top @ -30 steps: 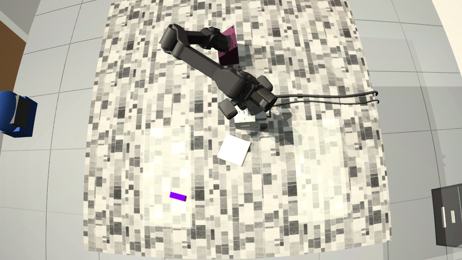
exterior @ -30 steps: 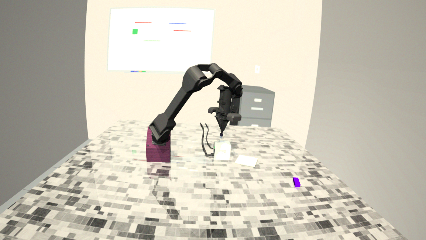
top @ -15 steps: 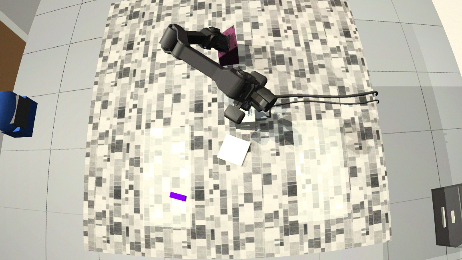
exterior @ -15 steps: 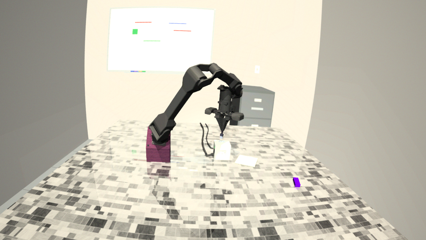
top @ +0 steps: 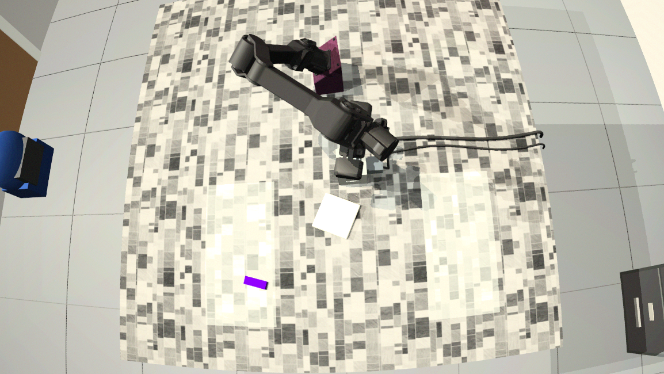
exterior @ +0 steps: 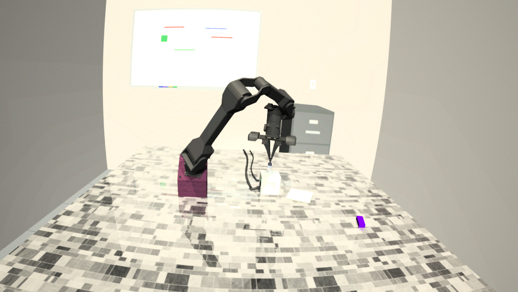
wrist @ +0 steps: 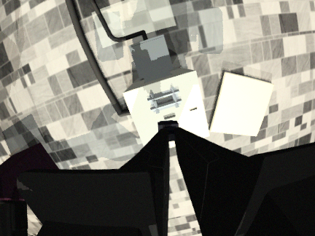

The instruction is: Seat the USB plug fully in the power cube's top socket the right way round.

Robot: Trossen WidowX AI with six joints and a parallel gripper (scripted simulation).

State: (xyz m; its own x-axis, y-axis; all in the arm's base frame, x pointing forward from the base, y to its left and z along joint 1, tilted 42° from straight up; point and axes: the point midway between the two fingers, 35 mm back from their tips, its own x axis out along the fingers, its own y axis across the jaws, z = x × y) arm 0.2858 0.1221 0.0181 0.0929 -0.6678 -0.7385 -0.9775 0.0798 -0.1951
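Now: the dark USB plug 20 mm below my gripper tip. Round my gripper tip: flat white pad (130 mm ahead, 60 mm to the right, 130 mm below); purple block (310 mm ahead, 270 mm to the right, 130 mm below).
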